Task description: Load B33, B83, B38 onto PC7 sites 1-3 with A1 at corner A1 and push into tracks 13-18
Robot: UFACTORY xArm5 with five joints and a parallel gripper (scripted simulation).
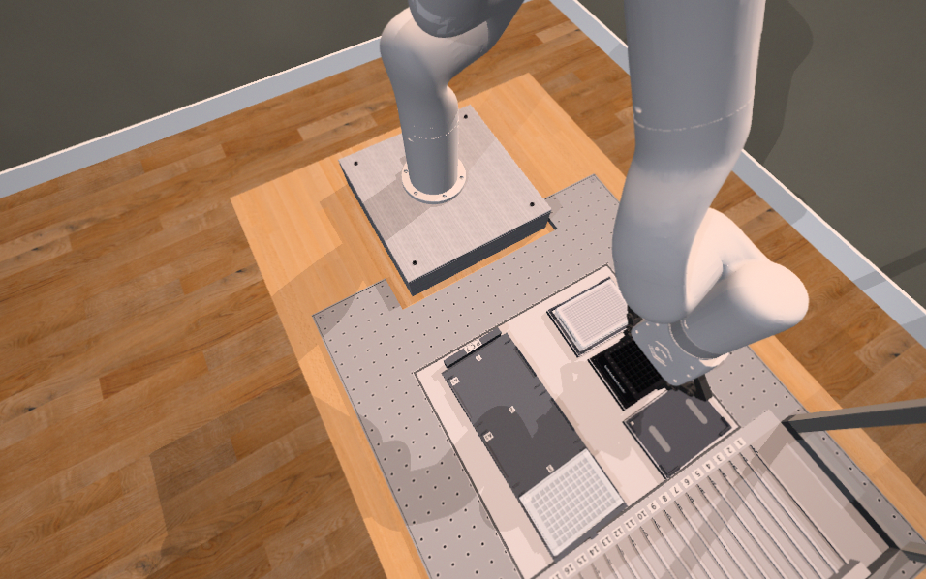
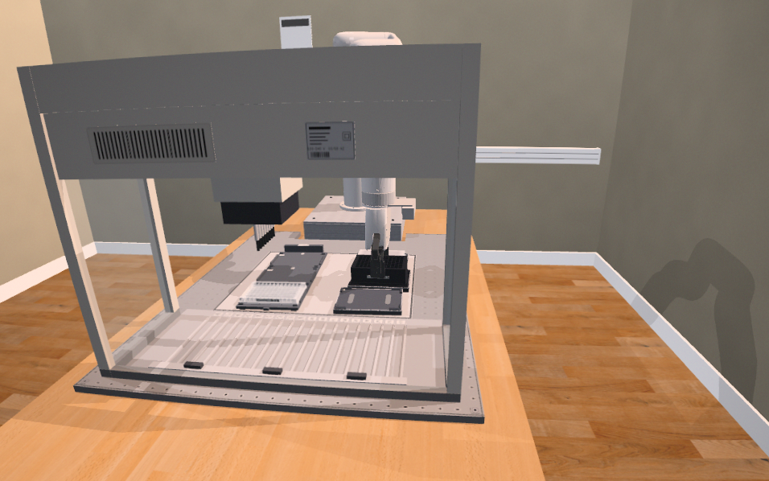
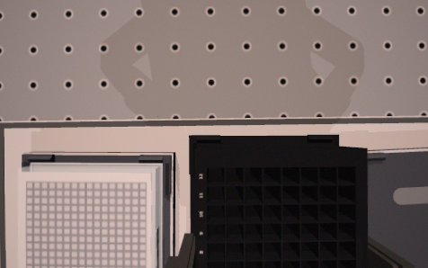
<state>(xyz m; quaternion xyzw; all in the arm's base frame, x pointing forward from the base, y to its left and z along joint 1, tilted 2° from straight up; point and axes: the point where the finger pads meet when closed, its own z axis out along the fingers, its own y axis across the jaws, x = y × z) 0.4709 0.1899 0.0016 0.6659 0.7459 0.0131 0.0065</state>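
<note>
My hand is 4 cm above the plate nest S2. Round my hand: plate carrier PC7 (3 cm ahead, 23 cm to the right, 3 cm below); then black deep-well block B83 (1 cm below); then plate nest S3 (11 cm ahead, 4 cm below).
</note>
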